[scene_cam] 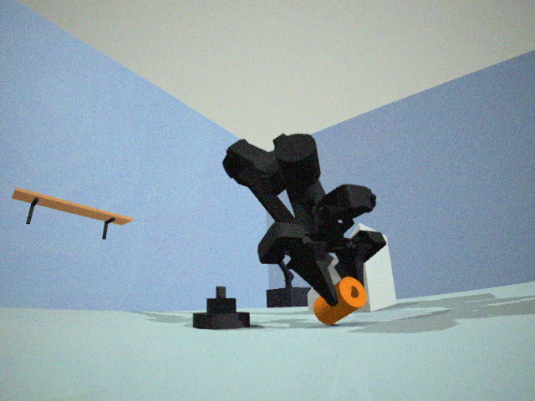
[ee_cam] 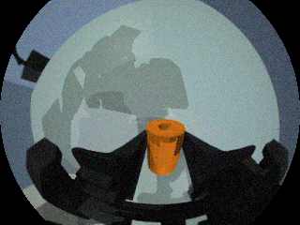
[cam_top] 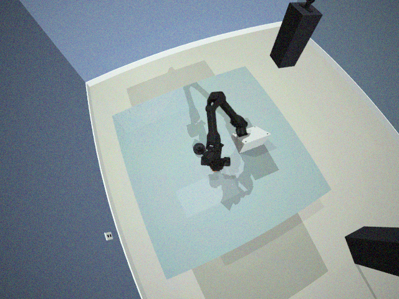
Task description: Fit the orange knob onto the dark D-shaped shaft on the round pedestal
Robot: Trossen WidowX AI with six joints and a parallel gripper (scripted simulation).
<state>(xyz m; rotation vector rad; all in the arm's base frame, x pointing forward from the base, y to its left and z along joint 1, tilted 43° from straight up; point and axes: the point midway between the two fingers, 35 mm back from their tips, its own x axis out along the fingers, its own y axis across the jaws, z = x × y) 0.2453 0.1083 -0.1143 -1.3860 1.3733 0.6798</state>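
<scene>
Now: gripper tip 60 mm short of the round dark pedestal and 180 mm to the left of it. From my gripper tip the other things lie so: orange knob: 10 mm behind, 20 mm to the right.
</scene>
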